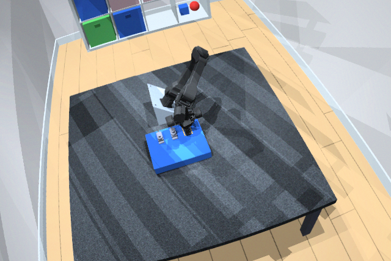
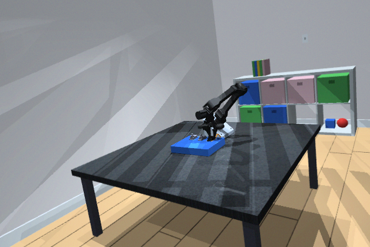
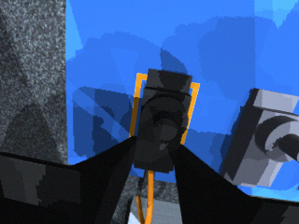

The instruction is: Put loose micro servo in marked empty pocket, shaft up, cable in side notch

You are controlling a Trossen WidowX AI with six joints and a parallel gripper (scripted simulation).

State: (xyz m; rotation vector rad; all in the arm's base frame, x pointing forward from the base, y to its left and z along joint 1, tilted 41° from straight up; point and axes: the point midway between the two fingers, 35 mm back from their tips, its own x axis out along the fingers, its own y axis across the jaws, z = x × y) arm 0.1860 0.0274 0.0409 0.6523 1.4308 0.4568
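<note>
My gripper tip is now 110 mm short of the blue deck, 90 mm to the left of it and 30 mm above it.
</note>
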